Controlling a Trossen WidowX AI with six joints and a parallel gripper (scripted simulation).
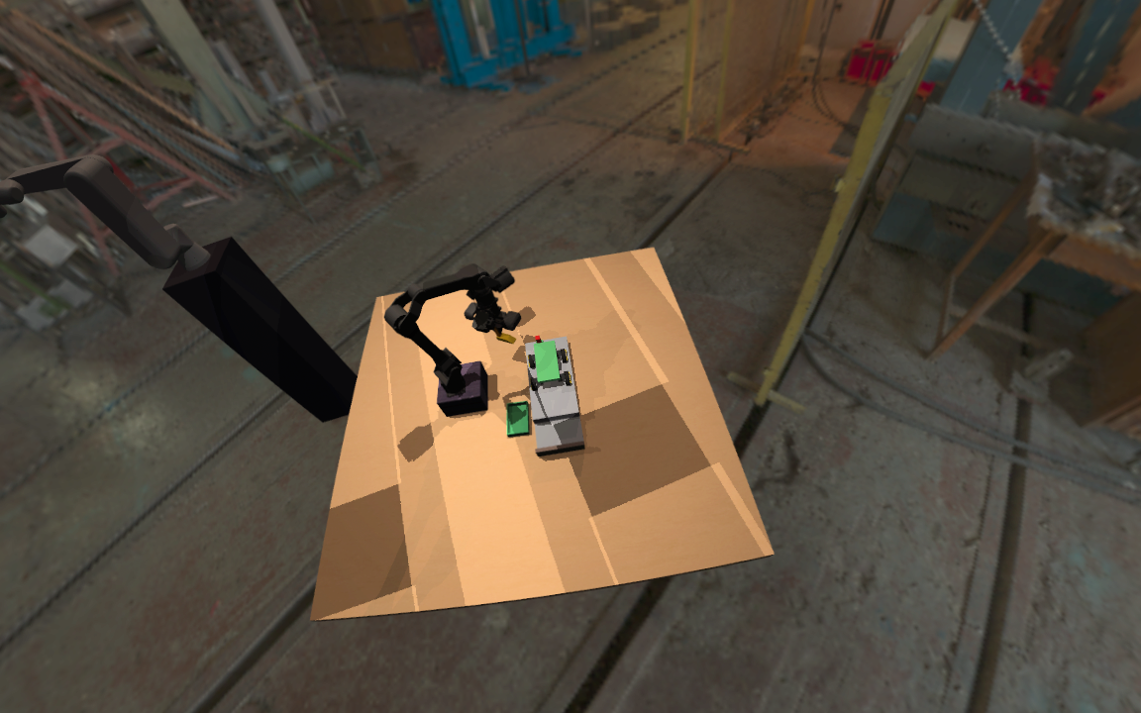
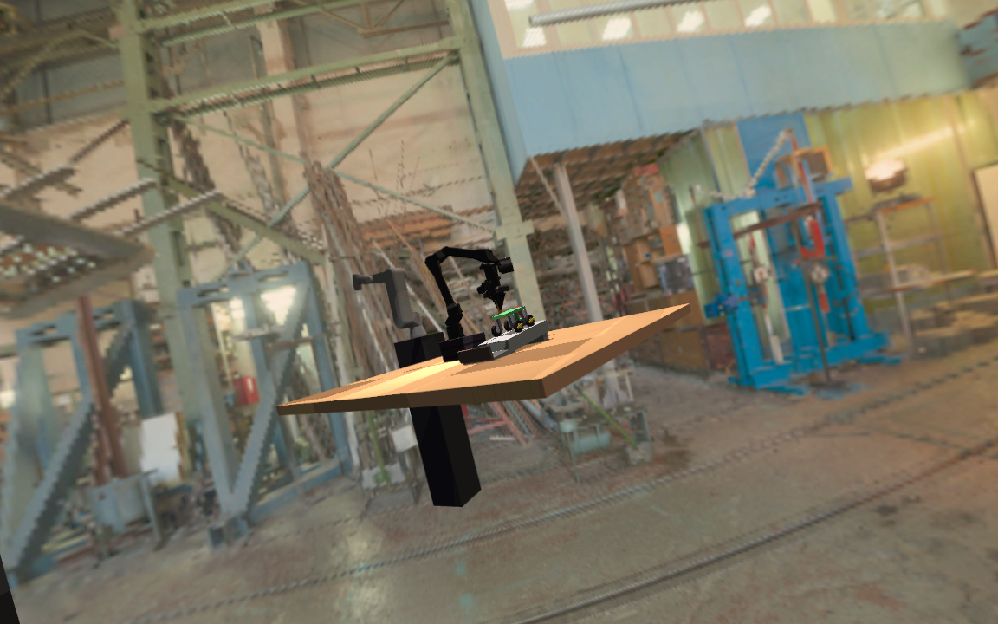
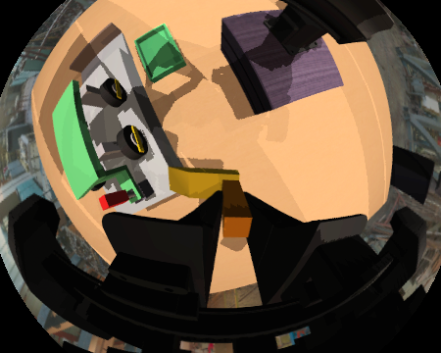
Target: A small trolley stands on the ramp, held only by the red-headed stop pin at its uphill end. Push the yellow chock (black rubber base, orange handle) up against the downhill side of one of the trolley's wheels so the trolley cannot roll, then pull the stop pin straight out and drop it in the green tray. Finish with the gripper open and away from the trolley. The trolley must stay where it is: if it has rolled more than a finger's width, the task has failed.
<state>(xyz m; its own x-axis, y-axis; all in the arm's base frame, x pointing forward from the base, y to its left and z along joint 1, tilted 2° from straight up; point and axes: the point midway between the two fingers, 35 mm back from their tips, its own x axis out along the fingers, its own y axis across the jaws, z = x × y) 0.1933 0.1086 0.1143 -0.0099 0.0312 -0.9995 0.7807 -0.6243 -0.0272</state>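
Now: gripper tip 2 cm short of the yellow chock, 1 cm to the left of it and 1 cm above it. Also, from my gripper tip: red-headed stop pin: 12 cm ahead, 5 cm to the right, 5 cm below; then brown end stop: 41 cm to the right, 14 cm below, 9 cm ahead; then trolley: 15 cm to the right, 13 cm ahead, 6 cm below.
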